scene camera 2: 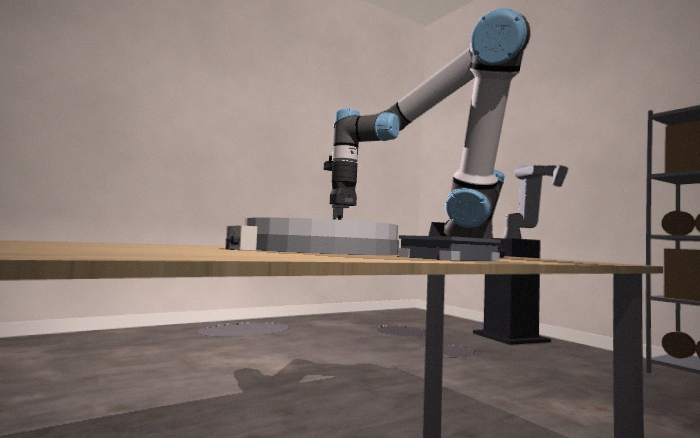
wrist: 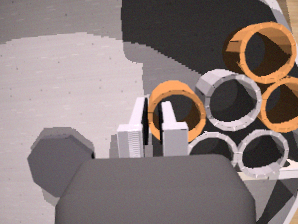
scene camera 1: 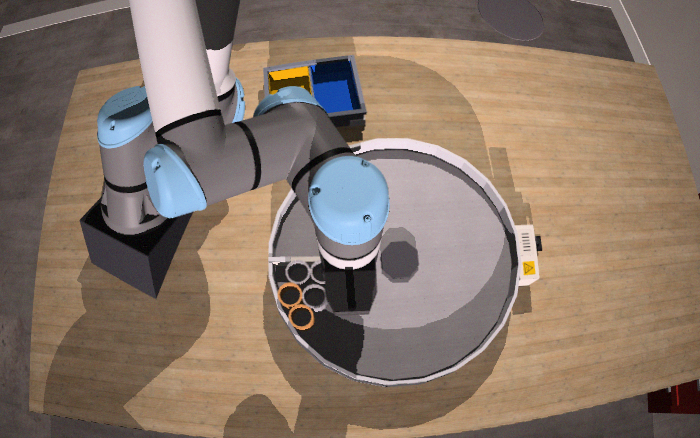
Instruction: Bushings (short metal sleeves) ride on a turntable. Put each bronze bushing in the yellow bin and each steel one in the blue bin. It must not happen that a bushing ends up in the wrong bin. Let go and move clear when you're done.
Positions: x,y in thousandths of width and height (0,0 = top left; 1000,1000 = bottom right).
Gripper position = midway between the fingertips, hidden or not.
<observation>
I see my gripper (scene camera 2: 482,517), a bin (scene camera 1: 481,195) and a turntable (scene camera 1: 634,615).
My gripper also shows in the wrist view (wrist: 515,498). The bin also shows in scene camera 2 (scene camera 2: 644,567). The turntable also shows in the wrist view (wrist: 260,346).
</observation>
